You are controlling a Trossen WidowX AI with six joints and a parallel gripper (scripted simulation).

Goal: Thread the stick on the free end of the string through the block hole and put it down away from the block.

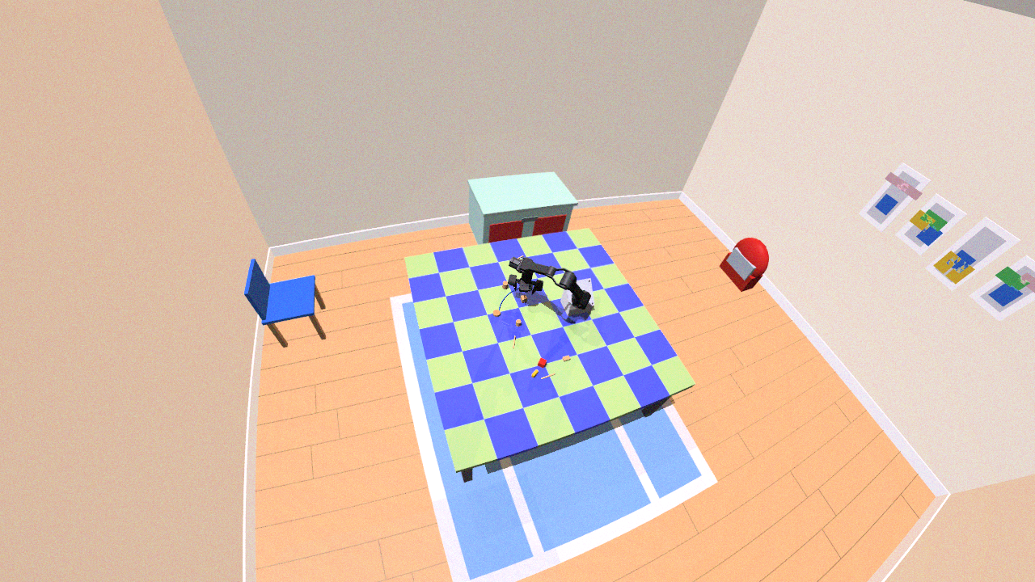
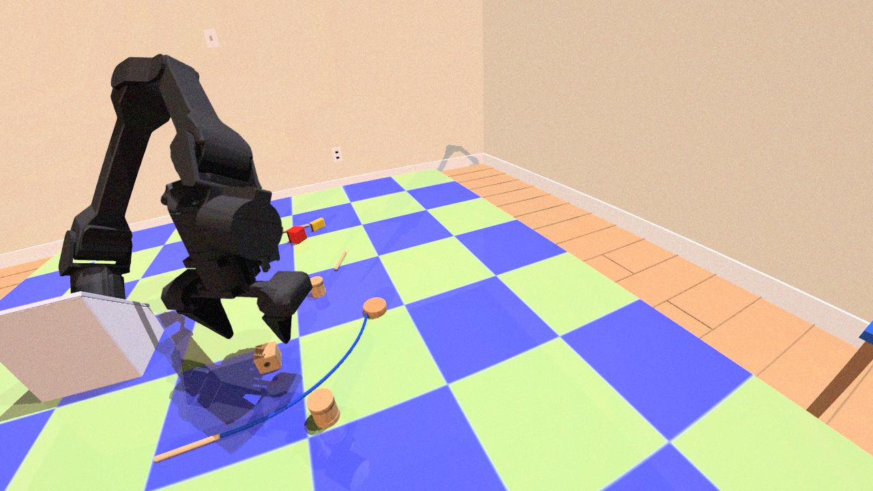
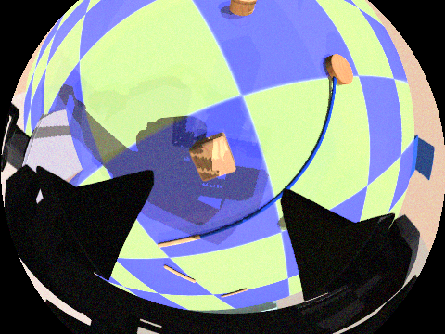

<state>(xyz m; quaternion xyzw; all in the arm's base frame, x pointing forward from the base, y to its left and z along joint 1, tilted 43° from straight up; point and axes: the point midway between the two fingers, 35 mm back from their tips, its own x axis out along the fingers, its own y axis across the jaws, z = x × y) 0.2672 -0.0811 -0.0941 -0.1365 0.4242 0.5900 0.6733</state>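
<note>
Right now the wooden block is 50 mm below my gripper tip and 10 mm to the left of it. From my gripper tip the other things lie so: wooden cylinder (110 mm to the right, 80 mm ahead, 40 mm below); red block (420 mm to the left, 40 mm below, 20 mm ahead); round wooden button (170 mm ahead, 80 mm to the left, 50 mm below).
</note>
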